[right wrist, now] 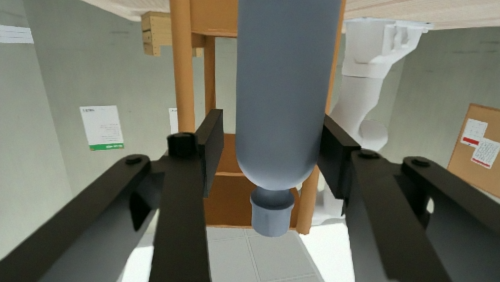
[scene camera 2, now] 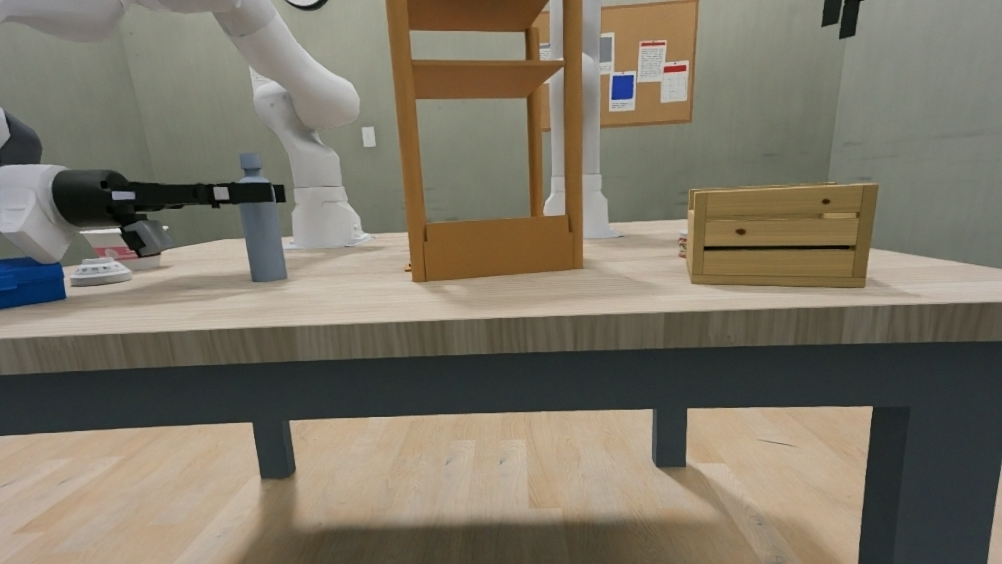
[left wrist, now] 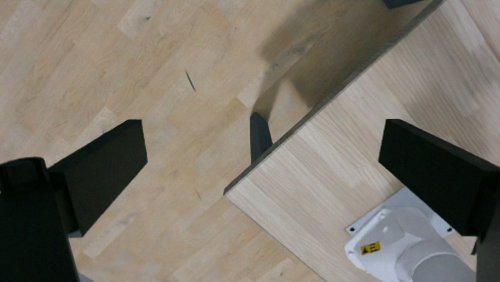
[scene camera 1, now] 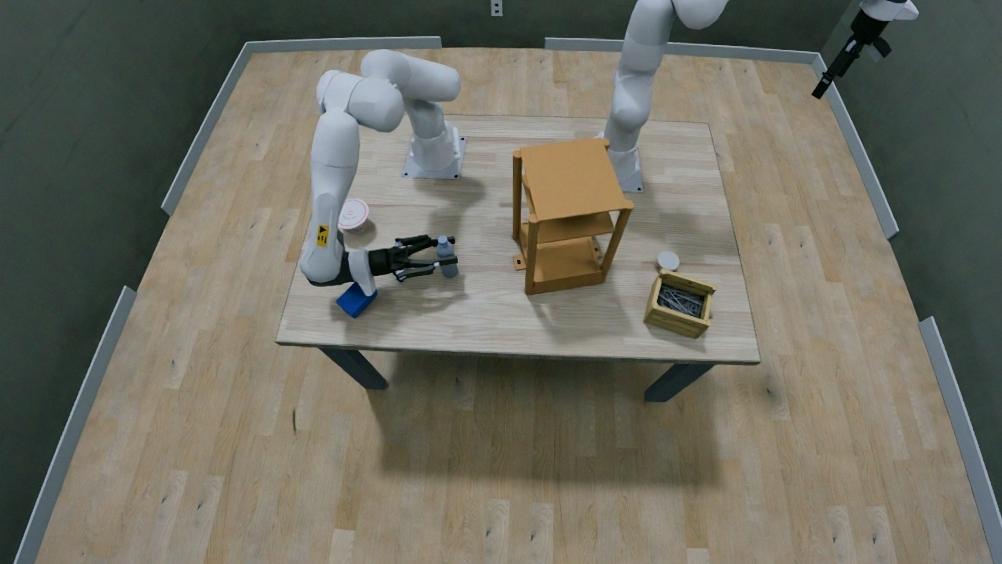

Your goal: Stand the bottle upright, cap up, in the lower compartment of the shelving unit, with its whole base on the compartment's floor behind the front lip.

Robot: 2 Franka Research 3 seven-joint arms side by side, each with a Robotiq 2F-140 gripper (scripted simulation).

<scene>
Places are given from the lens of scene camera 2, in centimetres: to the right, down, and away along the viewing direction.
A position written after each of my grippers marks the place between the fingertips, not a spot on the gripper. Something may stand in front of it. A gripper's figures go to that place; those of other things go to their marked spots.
my right gripper (scene camera 2: 278, 192): -33, -13, 67
blue-grey bottle (scene camera 2: 260, 221): -35, -9, 66
orange-brown shelving unit (scene camera 2: 479, 248): -3, -5, 62
The marked spots on the orange-brown shelving unit and the blue-grey bottle are 32 cm apart.
</scene>
